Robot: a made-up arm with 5 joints. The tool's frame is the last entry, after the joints.
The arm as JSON. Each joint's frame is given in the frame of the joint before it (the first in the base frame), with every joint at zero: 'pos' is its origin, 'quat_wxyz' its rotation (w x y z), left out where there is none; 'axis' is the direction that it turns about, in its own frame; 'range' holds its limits. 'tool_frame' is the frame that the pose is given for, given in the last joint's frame.
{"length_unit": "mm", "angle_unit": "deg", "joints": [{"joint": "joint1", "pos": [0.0, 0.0, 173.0], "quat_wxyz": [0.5, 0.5, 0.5, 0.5], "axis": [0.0, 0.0, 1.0], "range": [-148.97, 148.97]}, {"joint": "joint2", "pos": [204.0, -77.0, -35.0], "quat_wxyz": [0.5, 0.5, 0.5, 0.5], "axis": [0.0, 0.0, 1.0], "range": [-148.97, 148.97]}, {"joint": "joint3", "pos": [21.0, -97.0, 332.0], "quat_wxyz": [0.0, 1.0, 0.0, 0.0], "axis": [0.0, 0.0, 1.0], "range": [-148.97, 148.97]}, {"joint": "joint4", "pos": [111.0, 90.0, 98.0], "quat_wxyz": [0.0, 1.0, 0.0, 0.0], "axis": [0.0, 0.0, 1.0], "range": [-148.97, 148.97]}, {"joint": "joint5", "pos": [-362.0, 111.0, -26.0], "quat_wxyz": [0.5, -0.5, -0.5, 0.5], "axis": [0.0, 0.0, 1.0], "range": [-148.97, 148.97]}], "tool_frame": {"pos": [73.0, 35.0, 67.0], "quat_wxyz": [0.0, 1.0, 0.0, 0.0]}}
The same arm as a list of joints. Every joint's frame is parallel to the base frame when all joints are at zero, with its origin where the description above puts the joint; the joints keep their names.
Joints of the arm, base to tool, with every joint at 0 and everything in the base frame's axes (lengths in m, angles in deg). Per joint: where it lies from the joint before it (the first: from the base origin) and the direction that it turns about. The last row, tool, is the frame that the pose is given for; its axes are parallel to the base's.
joint1: offset 0 0 0.173 axis 1 0 0
joint2: offset -0.035 0.204 -0.077 axis 0 1 0
joint3: offset -0.097 0.332 0.021 axis 0 -1 0
joint4: offset -0.09 -0.098 0.111 axis 0 1 0
joint5: offset 0.111 -0.026 -0.362 axis 0 0 -1
tool: offset 0.073 -0.035 -0.067
Joint limits (deg, base to tool): -148.97..148.97 -148.97..148.97 -148.97..148.97 -148.97..148.97 -148.97..148.97

